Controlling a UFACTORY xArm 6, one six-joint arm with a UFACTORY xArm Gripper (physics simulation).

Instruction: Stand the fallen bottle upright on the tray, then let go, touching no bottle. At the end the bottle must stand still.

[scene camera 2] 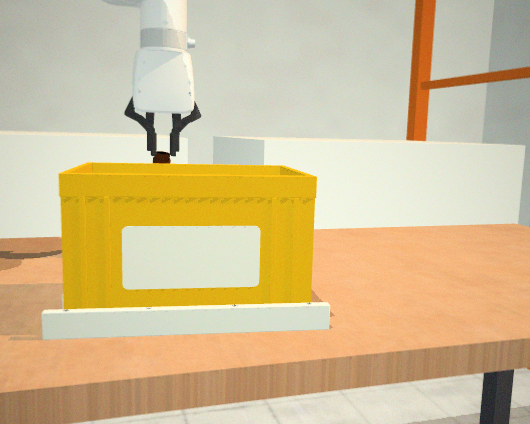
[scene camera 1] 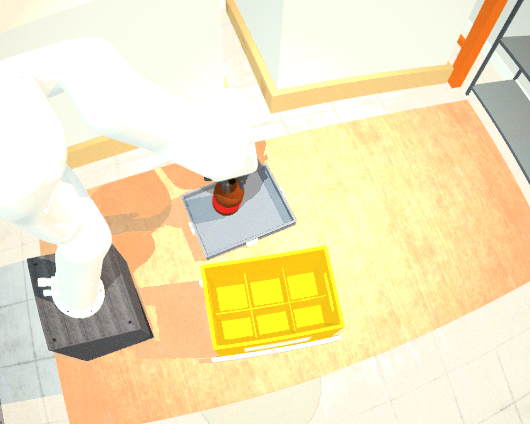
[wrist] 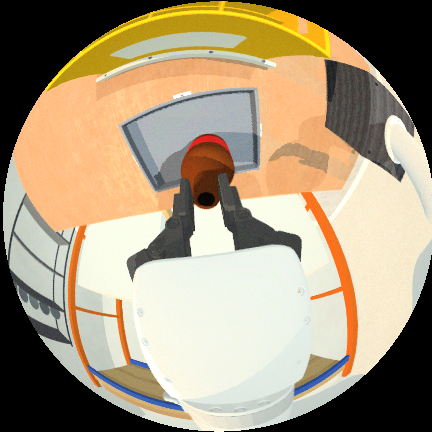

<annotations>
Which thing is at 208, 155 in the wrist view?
A brown bottle.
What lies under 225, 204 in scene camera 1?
A brown bottle.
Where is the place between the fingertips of the gripper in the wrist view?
204, 186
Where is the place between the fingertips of the gripper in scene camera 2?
163, 155
</annotations>
